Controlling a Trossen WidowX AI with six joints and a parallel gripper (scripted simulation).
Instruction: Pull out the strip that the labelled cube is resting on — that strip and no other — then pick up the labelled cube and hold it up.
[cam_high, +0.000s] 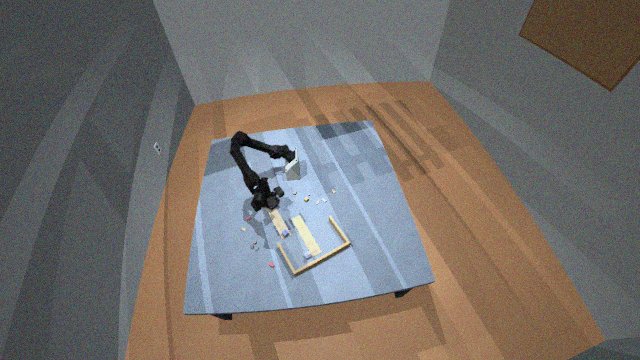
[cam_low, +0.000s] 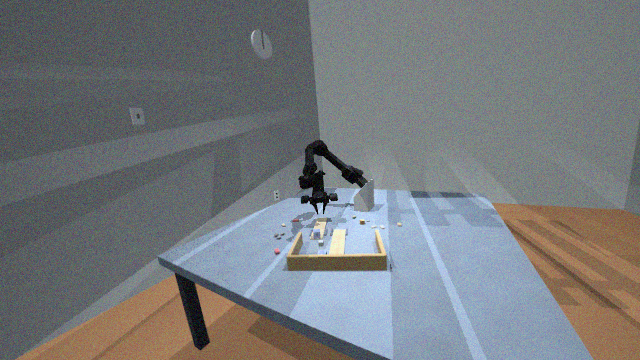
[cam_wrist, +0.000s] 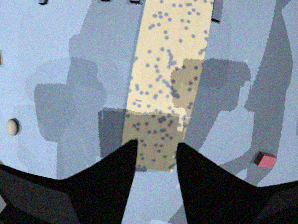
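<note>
Right now my gripper tip is 7 cm short of the speckled tan strip, 3 cm to the right of it and 4 cm above it.
</note>
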